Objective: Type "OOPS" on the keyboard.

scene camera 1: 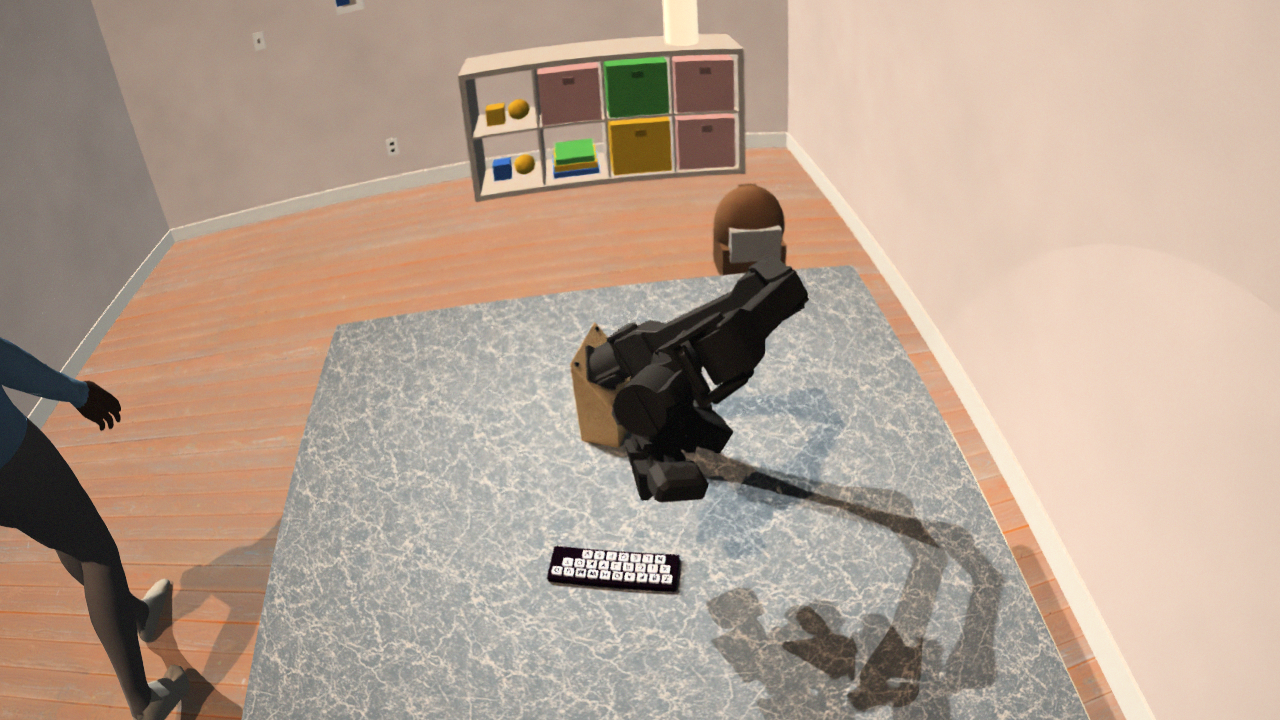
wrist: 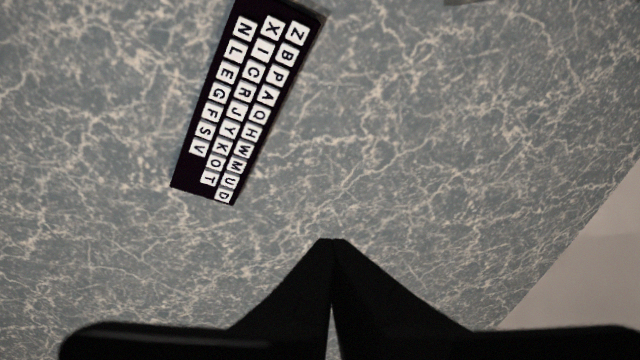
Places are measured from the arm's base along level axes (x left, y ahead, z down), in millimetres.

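Pixels of known places: gripper, fingertip midpoint: (scene camera 1: 644,498) (wrist: 330,251); arm's base, origin of the base link: (scene camera 1: 599,368).
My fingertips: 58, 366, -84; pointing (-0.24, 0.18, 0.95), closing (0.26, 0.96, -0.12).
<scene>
Ahead of a thing's pixels: the offset from my fingertips to its top centre, as dx, dy, dz. Level surfaces: height alone.
A black keyboard @(-55, -35, +202) (scene camera 1: 614,569) (wrist: 187,172) with white letter keys lies flat on the patterned mat. In the wrist view it slants across the upper left, with the O key @(-106, -43, +202) (wrist: 215,163) near its lower end, the S key @(-75, -57, +202) (wrist: 203,131) in the left row and the P key @(-12, -8, +202) (wrist: 276,76) in the right row. My gripper (scene camera 1: 644,495) (wrist: 330,251) is shut and empty, its fingertips together. It is apart from the keyboard, beyond its right part in the scene view and below and to the right of the D end in the wrist view.
The arm's tan base (scene camera 1: 595,411) stands on the mat @(dz +220) (scene camera 1: 402,501). A brown backpack-like object (scene camera 1: 748,210) is behind the arm. A cubby shelf (scene camera 1: 599,49) with bins stands at the back wall. A person (scene camera 1: 53,483) stands at the left, off the mat. A wall runs along the right.
</scene>
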